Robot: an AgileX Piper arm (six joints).
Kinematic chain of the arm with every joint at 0, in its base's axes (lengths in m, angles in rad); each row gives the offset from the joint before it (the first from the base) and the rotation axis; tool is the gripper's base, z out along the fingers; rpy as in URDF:
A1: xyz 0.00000 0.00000 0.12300 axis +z
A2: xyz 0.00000 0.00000 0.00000 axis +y
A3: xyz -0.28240 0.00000 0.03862 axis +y
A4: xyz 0.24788 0.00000 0.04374 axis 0.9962 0 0.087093
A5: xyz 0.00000 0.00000 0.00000 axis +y
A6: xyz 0.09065 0.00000 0.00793 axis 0.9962 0 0.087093
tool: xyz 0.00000 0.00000 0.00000 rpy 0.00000 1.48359 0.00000
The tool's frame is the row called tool.
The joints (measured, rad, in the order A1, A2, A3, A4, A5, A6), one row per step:
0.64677, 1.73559, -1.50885, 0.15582, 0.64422, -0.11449
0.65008, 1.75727, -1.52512, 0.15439, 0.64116, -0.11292
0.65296, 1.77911, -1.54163, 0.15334, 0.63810, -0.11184
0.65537, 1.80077, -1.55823, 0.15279, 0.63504, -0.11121
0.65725, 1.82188, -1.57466, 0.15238, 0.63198, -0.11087
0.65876, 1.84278, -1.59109, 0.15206, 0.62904, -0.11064
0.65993, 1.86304, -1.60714, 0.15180, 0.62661, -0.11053
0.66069, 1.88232, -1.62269, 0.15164, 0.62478, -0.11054
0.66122, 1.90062, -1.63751, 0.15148, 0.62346, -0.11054
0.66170, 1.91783, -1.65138, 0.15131, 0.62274, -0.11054
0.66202, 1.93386, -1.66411, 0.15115, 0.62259, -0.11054
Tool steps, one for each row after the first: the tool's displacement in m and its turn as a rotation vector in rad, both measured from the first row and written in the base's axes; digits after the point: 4 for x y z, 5 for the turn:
0.0037, 0.0044, -0.0034, -0.00182, 0.00179, 0.00195
0.0076, 0.0087, -0.0070, -0.00356, 0.00350, 0.00376
0.0114, 0.0128, -0.0105, -0.00496, 0.00506, 0.00535
0.0152, 0.0167, -0.0140, -0.00618, 0.00625, 0.00659
0.0191, 0.0204, -0.0175, -0.00733, 0.00736, 0.00755
0.0228, 0.0238, -0.0211, -0.00863, 0.00865, 0.00833
0.0264, 0.0270, -0.0244, -0.00997, 0.01004, 0.00885
0.0298, 0.0299, -0.0278, -0.01145, 0.01165, 0.00921
0.0329, 0.0326, -0.0310, -0.01321, 0.01361, 0.00961
0.0358, 0.0350, -0.0342, -0.01526, 0.01601, 0.00994

